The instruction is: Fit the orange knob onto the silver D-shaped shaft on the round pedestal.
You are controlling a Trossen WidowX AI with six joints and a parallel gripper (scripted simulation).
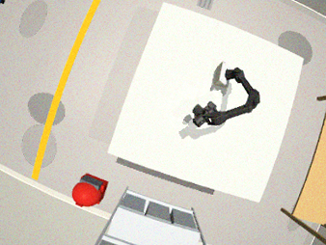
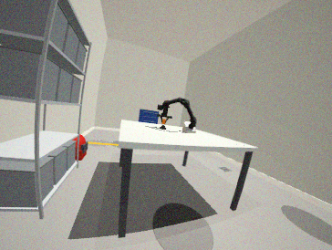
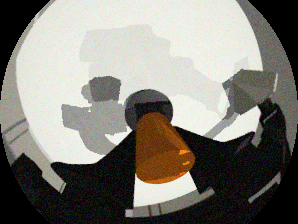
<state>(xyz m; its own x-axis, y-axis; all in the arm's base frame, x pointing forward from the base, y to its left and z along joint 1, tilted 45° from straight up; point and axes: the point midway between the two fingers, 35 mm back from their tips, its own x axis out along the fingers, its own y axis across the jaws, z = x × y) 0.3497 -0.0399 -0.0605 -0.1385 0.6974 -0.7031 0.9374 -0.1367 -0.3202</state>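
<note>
Right now my gripper tip is 40 mm above the dark round pedestal. The rest, counted from my gripper tip: orange knob 30 mm above.
</note>
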